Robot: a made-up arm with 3 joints. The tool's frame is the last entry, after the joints. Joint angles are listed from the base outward. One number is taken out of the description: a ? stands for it. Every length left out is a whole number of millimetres.
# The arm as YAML. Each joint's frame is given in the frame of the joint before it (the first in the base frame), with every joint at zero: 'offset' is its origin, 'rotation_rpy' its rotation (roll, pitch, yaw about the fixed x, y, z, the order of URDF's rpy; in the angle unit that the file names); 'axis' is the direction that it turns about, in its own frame. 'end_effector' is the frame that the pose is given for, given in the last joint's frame.
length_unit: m
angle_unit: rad
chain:
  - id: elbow
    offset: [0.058, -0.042, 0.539]
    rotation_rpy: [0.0, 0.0, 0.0]
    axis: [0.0, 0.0, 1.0]
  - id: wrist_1
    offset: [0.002, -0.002, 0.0]
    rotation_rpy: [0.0, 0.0, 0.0]
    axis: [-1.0, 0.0, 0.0]
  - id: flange
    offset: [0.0, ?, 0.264]
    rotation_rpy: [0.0, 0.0, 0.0]
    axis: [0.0, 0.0, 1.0]
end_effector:
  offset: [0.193, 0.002, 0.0]
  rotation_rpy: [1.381, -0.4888, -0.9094]
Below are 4 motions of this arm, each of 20 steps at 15 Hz.
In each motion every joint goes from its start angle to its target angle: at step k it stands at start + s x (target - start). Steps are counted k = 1, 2, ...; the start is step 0. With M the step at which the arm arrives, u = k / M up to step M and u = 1 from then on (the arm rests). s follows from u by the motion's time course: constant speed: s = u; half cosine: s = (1 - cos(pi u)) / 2; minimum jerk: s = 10 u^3 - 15 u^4 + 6 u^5.
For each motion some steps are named. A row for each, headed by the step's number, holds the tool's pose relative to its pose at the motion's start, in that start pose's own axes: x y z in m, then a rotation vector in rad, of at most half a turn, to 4 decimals.
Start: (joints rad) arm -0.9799 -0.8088 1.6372
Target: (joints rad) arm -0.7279 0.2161 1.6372
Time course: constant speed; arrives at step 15
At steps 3, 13, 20:
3: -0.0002 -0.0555 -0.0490 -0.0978 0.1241 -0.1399
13: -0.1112 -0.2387 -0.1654 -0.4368 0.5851 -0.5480
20: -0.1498 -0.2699 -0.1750 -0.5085 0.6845 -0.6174

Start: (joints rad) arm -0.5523 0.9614 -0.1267
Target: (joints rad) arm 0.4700 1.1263 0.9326
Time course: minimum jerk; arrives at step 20
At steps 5, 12, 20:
5: -0.0327 0.0327 0.0102 0.1353 0.1059 0.0843
12: -0.2553 0.1113 0.1658 0.7654 0.6819 0.6964
20: -0.3683 0.0454 0.2759 0.9899 0.9701 1.1315

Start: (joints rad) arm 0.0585 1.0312 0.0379
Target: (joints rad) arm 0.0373 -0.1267 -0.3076
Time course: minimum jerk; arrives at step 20
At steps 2, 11, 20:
2: 0.0025 -0.0010 0.0019 0.0041 -0.0041 -0.0086
11: 0.1246 -0.1391 0.1146 0.2384 -0.2462 -0.6315
20: 0.1312 -0.2837 0.1568 0.3558 -0.3577 -1.0983

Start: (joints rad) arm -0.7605 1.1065 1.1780
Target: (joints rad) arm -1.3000 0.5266 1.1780
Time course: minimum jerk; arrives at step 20
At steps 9, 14, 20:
9: 0.0580 -0.0189 0.0946 0.1863 -0.2102 -0.1573
14: 0.0898 -0.0634 0.2041 0.3482 -0.4721 -0.3021
20: 0.0917 -0.0842 0.2460 0.3990 -0.5808 -0.3501

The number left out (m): 0.06
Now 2 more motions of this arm.
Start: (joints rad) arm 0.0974 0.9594 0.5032
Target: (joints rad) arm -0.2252 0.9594 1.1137
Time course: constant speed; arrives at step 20
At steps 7, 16, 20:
7: -0.0058 -0.0090 -0.0277 0.0457 0.1582 -0.0596
16: -0.0148 -0.0178 -0.0541 0.1287 0.3487 -0.1462
20: -0.0186 -0.0205 -0.0625 0.1744 0.4279 -0.1870

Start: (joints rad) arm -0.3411 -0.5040 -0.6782
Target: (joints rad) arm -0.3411 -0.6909 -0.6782
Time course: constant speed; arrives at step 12
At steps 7, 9, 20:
7: 0.0213 -0.0200 -0.0043 -0.0016 0.0214 -0.1069
9: 0.0269 -0.0261 -0.0056 -0.0021 0.0275 -0.1374
20: 0.0350 -0.0356 -0.0077 -0.0028 0.0367 -0.1832

